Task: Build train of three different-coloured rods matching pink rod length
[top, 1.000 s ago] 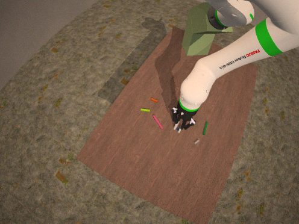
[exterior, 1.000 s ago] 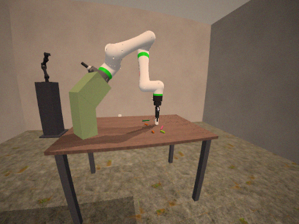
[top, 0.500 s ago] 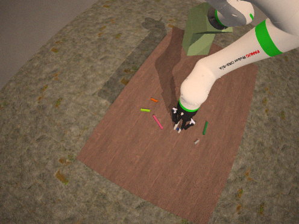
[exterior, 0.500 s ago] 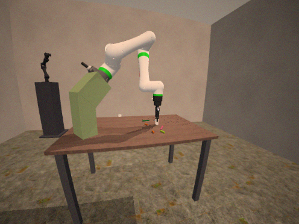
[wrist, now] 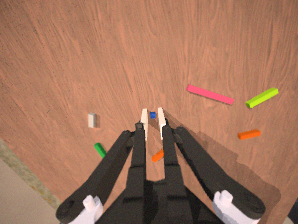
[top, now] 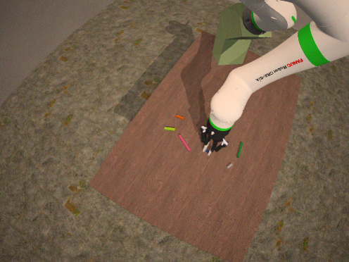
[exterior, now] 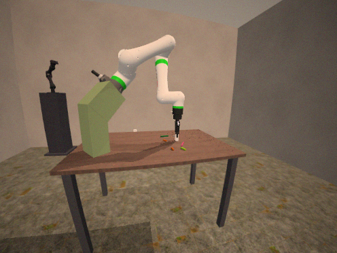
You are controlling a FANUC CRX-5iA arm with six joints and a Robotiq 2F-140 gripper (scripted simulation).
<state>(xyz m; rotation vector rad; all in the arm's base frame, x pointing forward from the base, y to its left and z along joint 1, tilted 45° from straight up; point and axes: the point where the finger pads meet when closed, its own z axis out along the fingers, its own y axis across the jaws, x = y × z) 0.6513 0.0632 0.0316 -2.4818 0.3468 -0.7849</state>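
Right now my hand is 3 cm above the blue rod. Round my hand: green rod (13 cm to the left, 9 cm behind, 3 cm below); then pink rod (11 cm to the right, 3 cm below, 2 cm ahead); then grey rod (13 cm to the left, 3 cm below, 1 cm ahead).
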